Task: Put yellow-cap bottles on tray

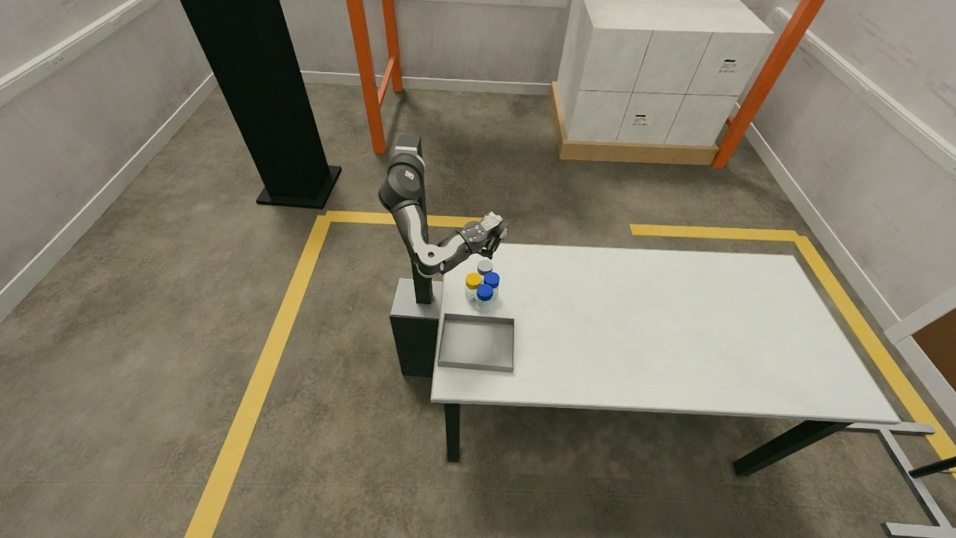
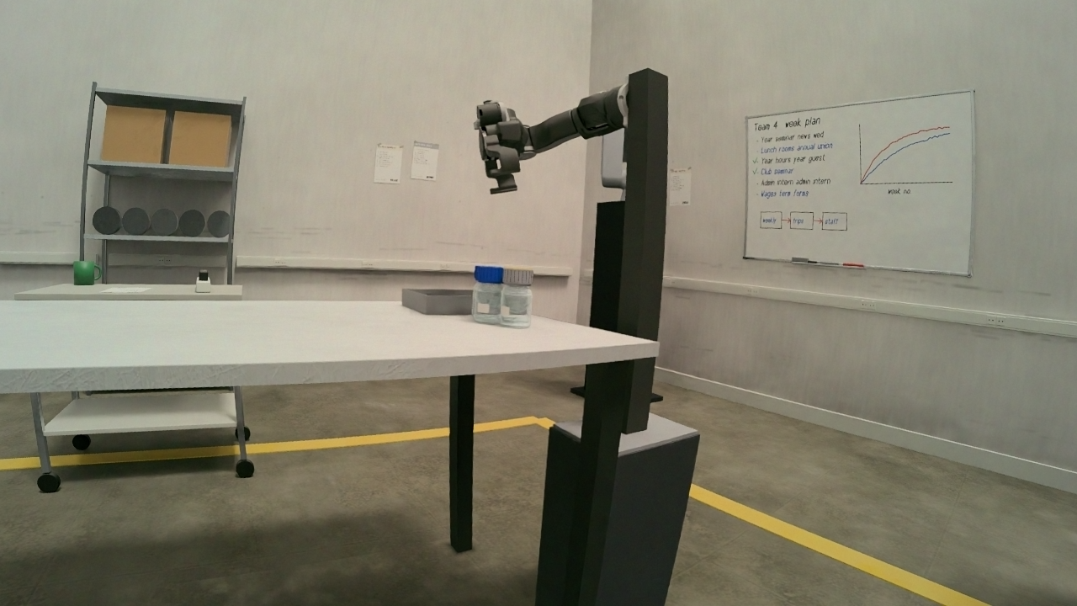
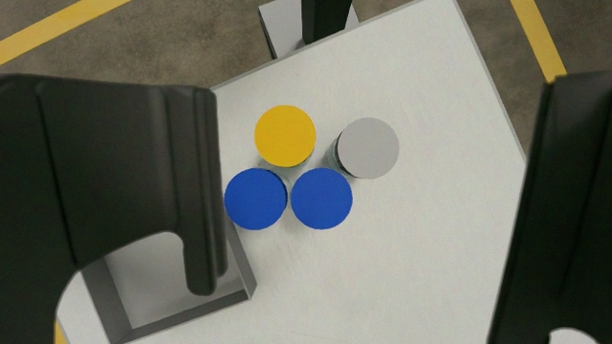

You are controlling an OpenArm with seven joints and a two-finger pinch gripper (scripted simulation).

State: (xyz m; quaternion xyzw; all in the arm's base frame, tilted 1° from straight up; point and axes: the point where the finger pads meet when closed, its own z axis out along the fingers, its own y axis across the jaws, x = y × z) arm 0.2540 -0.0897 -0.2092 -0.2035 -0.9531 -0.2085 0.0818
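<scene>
Now: hand 5 cm past the yellow-capped bottle, 1 cm to the left of it and 22 cm above it. Also, from my hand: grey tray: 2 cm behind, 20 cm to the right, 26 cm below; grey-capped bottle: 1 cm behind, 6 cm to the left, 22 cm below.
</scene>
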